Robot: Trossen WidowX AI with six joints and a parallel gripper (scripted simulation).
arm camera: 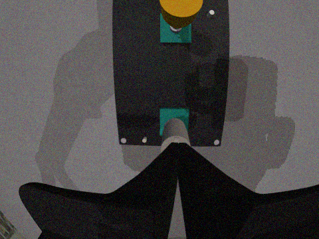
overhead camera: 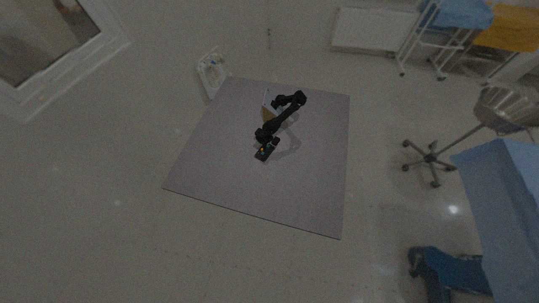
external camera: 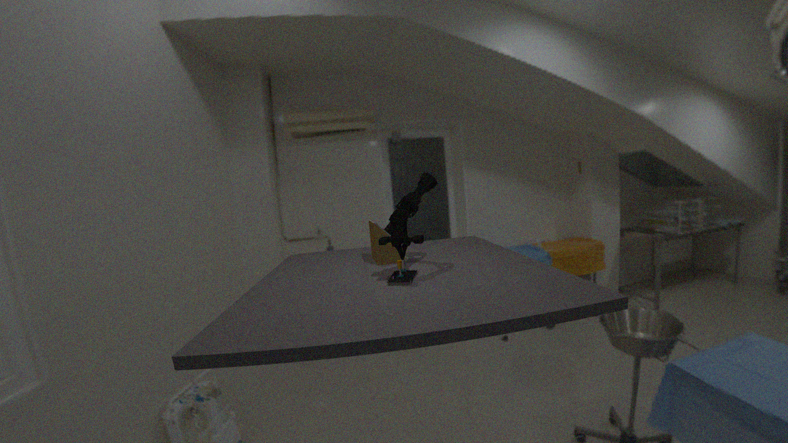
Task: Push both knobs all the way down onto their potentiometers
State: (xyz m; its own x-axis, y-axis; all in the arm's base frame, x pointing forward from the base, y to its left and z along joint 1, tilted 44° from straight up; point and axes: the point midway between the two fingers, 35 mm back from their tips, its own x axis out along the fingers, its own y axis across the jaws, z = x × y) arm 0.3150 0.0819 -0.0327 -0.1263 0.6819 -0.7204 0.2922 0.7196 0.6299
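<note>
The potentiometer with grey knob is 3 cm below my gripper tip. Also, from my gripper tip: teal potentiometer with orange knob 7 cm ahead, 2 cm to the right, 2 cm below.
</note>
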